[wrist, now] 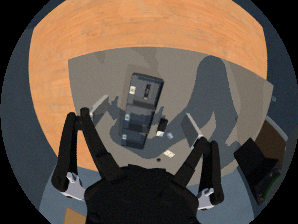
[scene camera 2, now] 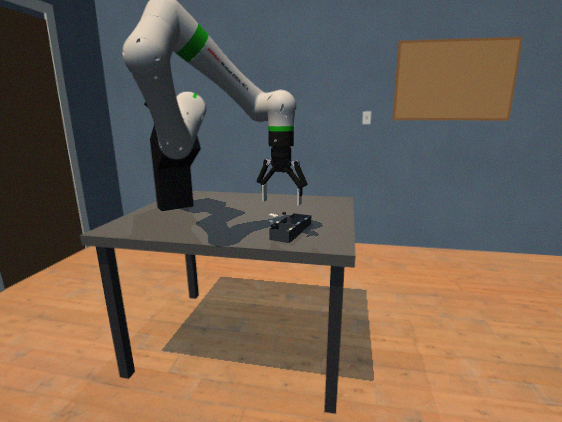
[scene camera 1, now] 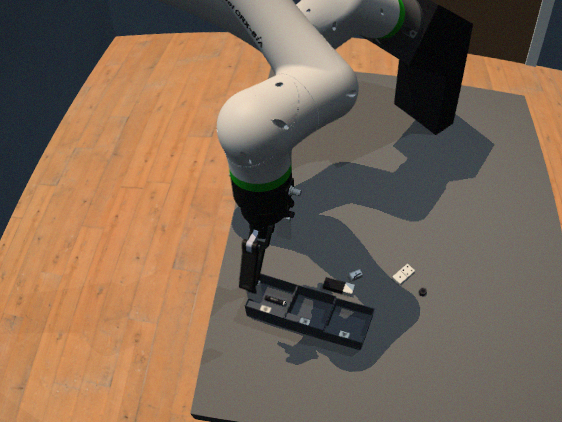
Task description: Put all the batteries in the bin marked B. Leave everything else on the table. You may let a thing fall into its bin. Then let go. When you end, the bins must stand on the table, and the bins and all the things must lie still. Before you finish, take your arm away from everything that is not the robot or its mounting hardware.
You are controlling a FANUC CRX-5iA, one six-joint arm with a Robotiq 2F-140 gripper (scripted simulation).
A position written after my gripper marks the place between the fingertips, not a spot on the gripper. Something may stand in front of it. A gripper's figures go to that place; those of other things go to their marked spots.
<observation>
My gripper (wrist: 146, 110) is 19 cm from the lens. A black bin (wrist: 140, 111) is 34 cm from the lens.
</observation>
